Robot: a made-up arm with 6 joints.
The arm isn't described. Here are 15 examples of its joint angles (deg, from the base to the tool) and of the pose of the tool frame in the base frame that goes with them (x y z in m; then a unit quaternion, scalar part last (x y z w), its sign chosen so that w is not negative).
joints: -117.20 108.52 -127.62 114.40 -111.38 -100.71
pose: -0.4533 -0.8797 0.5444 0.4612 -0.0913 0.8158 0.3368
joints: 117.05 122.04 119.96 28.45 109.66 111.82
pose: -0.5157 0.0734 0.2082 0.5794 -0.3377 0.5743 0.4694
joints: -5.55 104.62 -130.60 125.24 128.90 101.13
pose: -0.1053 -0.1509 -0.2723 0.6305 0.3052 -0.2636 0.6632
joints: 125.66 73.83 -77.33 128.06 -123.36 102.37
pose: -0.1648 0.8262 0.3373 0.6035 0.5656 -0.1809 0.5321
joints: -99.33 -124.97 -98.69 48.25 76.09 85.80
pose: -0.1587 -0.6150 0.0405 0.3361 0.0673 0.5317 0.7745
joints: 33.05 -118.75 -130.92 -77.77 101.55 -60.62
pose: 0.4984 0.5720 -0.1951 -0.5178 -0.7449 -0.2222 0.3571
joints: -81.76 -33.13 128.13 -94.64 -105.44 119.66
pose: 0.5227 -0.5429 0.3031 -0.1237 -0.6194 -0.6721 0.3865
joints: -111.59 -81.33 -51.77 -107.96 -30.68 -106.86
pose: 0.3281 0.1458 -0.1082 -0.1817 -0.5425 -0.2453 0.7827
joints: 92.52 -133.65 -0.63 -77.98 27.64 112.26
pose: 0.1715 0.5529 0.1567 -0.1283 -0.6503 -0.1372 0.7361
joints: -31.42 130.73 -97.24 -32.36 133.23 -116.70
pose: -0.7548 0.0481 -0.4603 0.1924 -0.3493 0.6028 0.6911
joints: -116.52 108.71 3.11 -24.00 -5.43 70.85
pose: -0.2897 -0.6024 0.0832 0.3550 0.3464 0.8672 0.0438
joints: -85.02 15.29 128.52 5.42 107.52 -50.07
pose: -0.1992 -0.3642 -0.2411 -0.4610 0.6116 -0.6241 0.1546
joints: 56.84 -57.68 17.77 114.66 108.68 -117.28
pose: 0.1385 -0.0541 0.0898 0.7625 -0.4487 -0.4658 0.0199
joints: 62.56 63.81 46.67 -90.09 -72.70 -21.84
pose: -0.0876 -0.0059 -0.2589 0.4346 -0.0111 0.8954 0.0962
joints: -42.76 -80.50 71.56 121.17 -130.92 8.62
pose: 0.1654 -0.0124 -0.3119 -0.6585 -0.2582 0.5706 0.4173
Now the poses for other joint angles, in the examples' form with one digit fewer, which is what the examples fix.
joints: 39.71 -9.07 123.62 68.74 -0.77 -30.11
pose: -0.251 0.272 -0.038 -0.418 0.407 0.329 0.742
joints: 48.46 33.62 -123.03 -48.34 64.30 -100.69
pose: -0.441 0.238 -0.744 -0.667 0.363 -0.096 0.644
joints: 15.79 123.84 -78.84 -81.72 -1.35 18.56
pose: -0.464 -0.069 -0.107 -0.599 -0.011 0.783 0.165
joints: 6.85 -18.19 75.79 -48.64 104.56 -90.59
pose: -0.102 0.211 -0.103 0.090 0.465 0.222 0.852
